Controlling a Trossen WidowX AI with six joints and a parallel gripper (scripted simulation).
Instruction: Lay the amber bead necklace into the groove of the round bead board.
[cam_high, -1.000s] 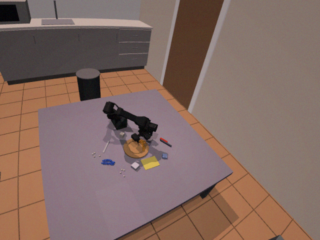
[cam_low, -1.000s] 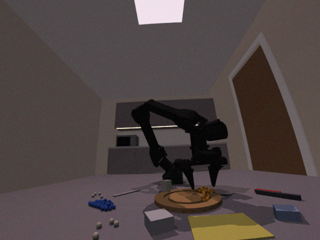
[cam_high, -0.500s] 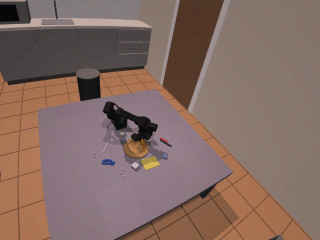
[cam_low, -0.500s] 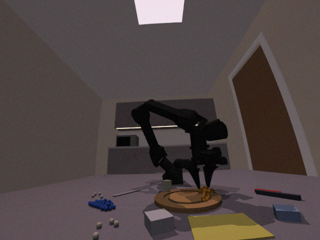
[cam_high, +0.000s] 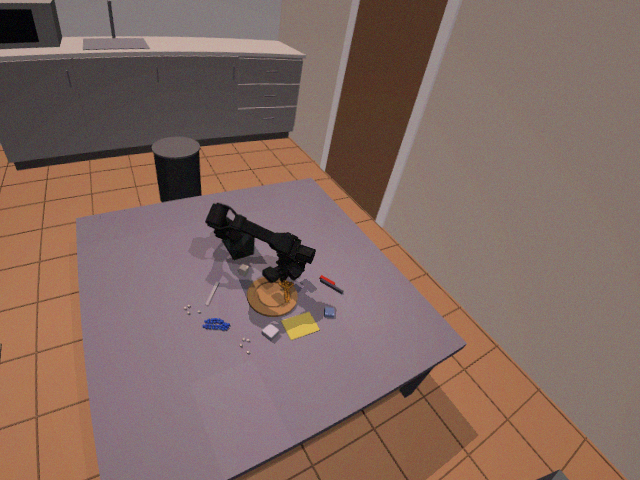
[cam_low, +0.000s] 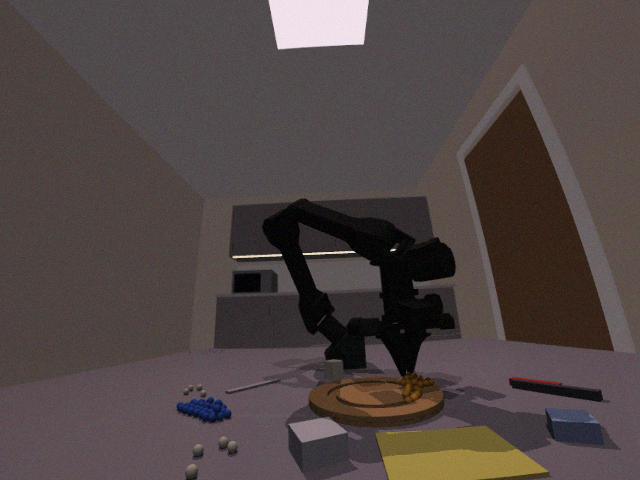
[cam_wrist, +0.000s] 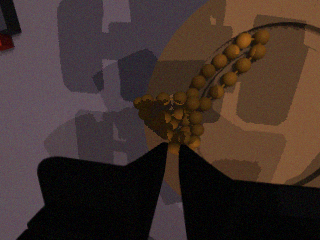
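Now: gripper tip 40 mm short of the round wooden bead board, 70 mm to the left of it and 10 mm above it. Round my gripper tip: blue block: 210 mm ahead, 80 mm to the left, 10 mm below; red-and-black tool: 90 mm ahead, 180 mm to the left, 20 mm below; yellow pad: 210 mm ahead, 50 mm to the right, 20 mm below.
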